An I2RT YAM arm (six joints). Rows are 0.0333 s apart.
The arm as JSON. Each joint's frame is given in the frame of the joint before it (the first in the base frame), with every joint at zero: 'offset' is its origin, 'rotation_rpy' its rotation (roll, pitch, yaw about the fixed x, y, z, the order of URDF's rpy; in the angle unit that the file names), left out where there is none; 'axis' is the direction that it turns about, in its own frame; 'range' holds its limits. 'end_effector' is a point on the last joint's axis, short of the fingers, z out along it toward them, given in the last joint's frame.
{
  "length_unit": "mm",
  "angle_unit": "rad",
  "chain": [
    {
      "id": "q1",
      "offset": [
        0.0,
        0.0,
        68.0
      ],
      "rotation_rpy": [
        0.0,
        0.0,
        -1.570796
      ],
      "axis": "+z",
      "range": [
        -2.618,
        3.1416
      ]
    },
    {
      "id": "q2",
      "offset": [
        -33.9,
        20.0,
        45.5
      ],
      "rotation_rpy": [
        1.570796,
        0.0,
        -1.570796
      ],
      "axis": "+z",
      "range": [
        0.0,
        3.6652
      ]
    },
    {
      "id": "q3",
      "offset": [
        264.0,
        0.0,
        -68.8
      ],
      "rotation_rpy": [
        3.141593,
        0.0,
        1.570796
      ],
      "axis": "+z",
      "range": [
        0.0,
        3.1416
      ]
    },
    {
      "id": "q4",
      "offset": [
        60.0,
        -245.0,
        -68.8
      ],
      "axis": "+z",
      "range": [
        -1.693,
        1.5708
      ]
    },
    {
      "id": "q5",
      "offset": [
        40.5,
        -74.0,
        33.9
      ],
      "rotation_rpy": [
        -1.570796,
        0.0,
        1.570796
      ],
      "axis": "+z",
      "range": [
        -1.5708,
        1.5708
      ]
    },
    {
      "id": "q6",
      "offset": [
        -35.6,
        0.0,
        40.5
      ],
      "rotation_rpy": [
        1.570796,
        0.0,
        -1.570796
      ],
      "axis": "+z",
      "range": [
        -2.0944,
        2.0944
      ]
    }
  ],
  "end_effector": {
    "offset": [
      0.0,
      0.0,
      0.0
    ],
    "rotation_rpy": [
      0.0,
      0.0,
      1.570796
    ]
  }
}
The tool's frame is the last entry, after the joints.
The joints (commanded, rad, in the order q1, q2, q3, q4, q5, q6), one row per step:
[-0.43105 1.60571 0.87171 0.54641 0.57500 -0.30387]
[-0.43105 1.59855 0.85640 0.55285 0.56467 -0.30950]
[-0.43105 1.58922 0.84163 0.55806 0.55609 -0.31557]
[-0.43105 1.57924 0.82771 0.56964 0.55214 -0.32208]
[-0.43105 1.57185 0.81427 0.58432 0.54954 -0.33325]
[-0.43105 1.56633 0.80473 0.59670 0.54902 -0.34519]
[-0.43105 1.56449 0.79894 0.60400 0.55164 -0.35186]
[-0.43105 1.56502 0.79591 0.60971 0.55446 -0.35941]
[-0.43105 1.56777 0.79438 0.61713 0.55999 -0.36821]
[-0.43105 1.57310 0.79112 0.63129 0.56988 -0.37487]
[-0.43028 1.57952 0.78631 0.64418 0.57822 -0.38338]
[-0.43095 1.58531 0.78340 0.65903 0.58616 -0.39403]
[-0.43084 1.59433 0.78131 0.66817 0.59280 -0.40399]
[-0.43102 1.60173 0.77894 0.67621 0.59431 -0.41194]
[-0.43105 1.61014 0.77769 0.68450 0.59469 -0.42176]
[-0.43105 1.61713 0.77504 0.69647 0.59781 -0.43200]
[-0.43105 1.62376 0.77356 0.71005 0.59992 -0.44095]
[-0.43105 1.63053 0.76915 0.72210 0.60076 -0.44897]
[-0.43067 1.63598 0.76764 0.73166 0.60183 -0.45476]
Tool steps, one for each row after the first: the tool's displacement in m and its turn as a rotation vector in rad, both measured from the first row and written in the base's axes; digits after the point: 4 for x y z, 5 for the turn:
[-0.0023 0.0014 -0.0020 -0.00049 0.00545 0.01104]
[-0.0049 0.0029 -0.0032 -0.00217 0.01003 0.02043]
[-0.0075 0.0042 -0.0032 -0.00825 0.00823 0.02530]
[-0.0097 0.0053 -0.0037 -0.01751 0.00952 0.02951]
[-0.0114 0.0061 -0.0037 -0.02742 0.01187 0.03170]
[-0.0123 0.0064 -0.0042 -0.03279 0.01463 0.03005]
[-0.0126 0.0065 -0.0047 -0.03812 0.01923 0.02832]
[-0.0126 0.0063 -0.0053 -0.04487 0.02423 0.02406]
[-0.0125 0.0059 -0.0066 -0.05201 0.02565 0.01509]
[-0.0124 0.0059 -0.0088 -0.05819 0.03202 0.00876]
[-0.0124 0.0054 -0.0101 -0.06723 0.03616 0.00150]
[-0.0118 0.0049 -0.0126 -0.07230 0.04698 -0.00351]
[-0.0113 0.0046 -0.0149 -0.07584 0.05542 -0.00400]
[-0.0106 0.0042 -0.0172 -0.08038 0.06501 -0.00298]
[-0.0102 0.0039 -0.0190 -0.08693 0.07187 -0.00476]
[-0.0097 0.0036 -0.0202 -0.09399 0.07470 -0.00593]
[-0.0095 0.0035 -0.0225 -0.09855 0.08079 -0.00572]
[-0.0091 0.0034 -0.0238 -0.10270 0.08343 -0.00579]

